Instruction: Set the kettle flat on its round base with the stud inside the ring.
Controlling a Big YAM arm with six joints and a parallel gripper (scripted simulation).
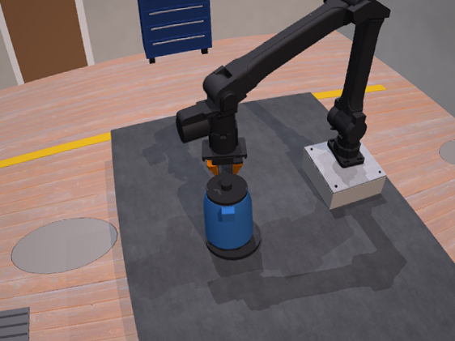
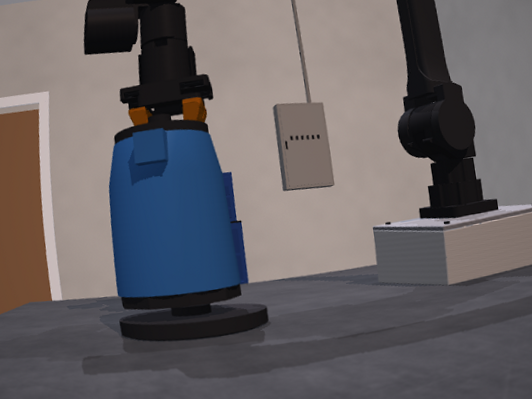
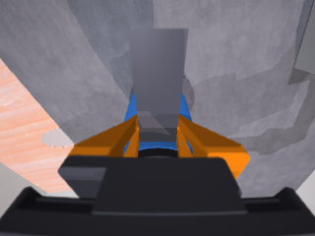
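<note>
The blue kettle is 3 cm to the left of my hand and 5 cm below it. The rest, counted from my hand: black round base: 6 cm to the left, 16 cm below.
</note>
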